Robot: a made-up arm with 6 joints. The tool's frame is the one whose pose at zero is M. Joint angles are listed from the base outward.
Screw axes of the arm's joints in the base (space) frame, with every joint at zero. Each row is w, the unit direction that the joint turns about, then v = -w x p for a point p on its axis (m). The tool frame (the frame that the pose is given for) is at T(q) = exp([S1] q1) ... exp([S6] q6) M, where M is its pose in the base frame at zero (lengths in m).
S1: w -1 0 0 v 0 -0.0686 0
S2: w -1 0 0 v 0 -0.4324 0.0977
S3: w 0 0 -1 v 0.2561 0.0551 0
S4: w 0 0 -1 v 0.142 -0.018 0
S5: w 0 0 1 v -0.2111 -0.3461 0
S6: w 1 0 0 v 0 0.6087 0.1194
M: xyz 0.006 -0.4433 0.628 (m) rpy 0 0 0 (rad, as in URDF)
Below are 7 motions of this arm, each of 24 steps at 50 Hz.
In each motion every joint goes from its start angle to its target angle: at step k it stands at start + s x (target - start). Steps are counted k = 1, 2, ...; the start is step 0. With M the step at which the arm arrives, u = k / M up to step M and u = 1 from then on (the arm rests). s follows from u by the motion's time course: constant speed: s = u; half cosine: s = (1 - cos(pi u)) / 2; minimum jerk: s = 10 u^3 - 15 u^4 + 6 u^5.
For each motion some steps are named. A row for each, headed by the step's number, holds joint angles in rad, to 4 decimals.
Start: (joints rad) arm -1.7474 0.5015 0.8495 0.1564 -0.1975 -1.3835
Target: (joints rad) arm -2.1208 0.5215 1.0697 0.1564 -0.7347 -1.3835
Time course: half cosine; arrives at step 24
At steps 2, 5, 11, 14, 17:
2: -1.7538 0.5018 0.8533 0.1564 -0.2067 -1.3835
5: -1.7860 0.5036 0.8723 0.1564 -0.2530 -1.3835
11: -1.9097 0.5102 0.9452 0.1564 -0.4310 -1.3835
14: -1.9824 0.5141 0.9881 0.1564 -0.5356 -1.3835
17: -2.0478 0.5176 1.0266 0.1564 -0.6296 -1.3835

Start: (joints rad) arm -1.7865 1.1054 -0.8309 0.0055 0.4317 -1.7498
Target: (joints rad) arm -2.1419 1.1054 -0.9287 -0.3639 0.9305 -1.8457
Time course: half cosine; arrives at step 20
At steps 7, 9, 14, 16, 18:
7: -1.8835 1.1054 -0.8576 -0.0953 0.5679 -1.7760
9: -1.9364 1.1054 -0.8722 -0.1503 0.6421 -1.7902
14: -2.0686 1.1054 -0.9085 -0.2878 0.8277 -1.8259
16: -2.1080 1.1054 -0.9194 -0.3286 0.8829 -1.8365
18: -2.1332 1.1054 -0.9263 -0.3549 0.9183 -1.8434

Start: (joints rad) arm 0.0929 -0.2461 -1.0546 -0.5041 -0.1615 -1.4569
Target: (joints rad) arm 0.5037 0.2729 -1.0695 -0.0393 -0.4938 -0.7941
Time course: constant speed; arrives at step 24
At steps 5, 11, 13, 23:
5: 0.1785 -0.1380 -1.0577 -0.4073 -0.2307 -1.3188
11: 0.2812 -0.0082 -1.0614 -0.2911 -0.3138 -1.1531
13: 0.3154 0.0350 -1.0627 -0.2523 -0.3415 -1.0979
23: 0.4866 0.2513 -1.0689 -0.0587 -0.4800 -0.8217

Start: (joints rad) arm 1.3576 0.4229 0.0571 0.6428 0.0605 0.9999
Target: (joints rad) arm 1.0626 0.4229 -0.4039 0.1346 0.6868 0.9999
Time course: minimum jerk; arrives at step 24
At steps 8, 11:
8: 1.2957 0.4229 -0.0397 0.5361 0.1919 0.9999
11: 1.2330 0.4229 -0.1376 0.4282 0.3249 0.9999

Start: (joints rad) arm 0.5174 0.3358 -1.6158 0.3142 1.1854 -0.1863
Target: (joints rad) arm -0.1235 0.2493 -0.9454 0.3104 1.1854 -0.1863
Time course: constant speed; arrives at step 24
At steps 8, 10, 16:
8: 0.3038 0.3070 -1.3923 0.3129 1.1854 -0.1863
10: 0.2504 0.2998 -1.3365 0.3126 1.1854 -0.1863
16: 0.0901 0.2781 -1.1689 0.3117 1.1854 -0.1863

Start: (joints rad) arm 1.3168 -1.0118 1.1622 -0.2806 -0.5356 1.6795
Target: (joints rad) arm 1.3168 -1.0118 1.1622 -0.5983 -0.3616 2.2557
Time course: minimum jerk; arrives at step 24
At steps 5, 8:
5: 1.3168 -1.0118 1.1622 -0.3011 -0.5244 1.7167
8: 1.3168 -1.0118 1.1622 -0.3473 -0.4991 1.8004

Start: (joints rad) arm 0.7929 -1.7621 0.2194 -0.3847 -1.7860 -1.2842
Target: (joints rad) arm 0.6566 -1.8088 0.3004 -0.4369 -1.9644 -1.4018
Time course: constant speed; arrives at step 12
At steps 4, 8, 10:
4: 0.7475 -1.7777 0.2464 -0.4021 -1.8455 -1.3234
8: 0.7020 -1.7932 0.2734 -0.4195 -1.9049 -1.3626
10: 0.6793 -1.8010 0.2869 -0.4282 -1.9347 -1.3822

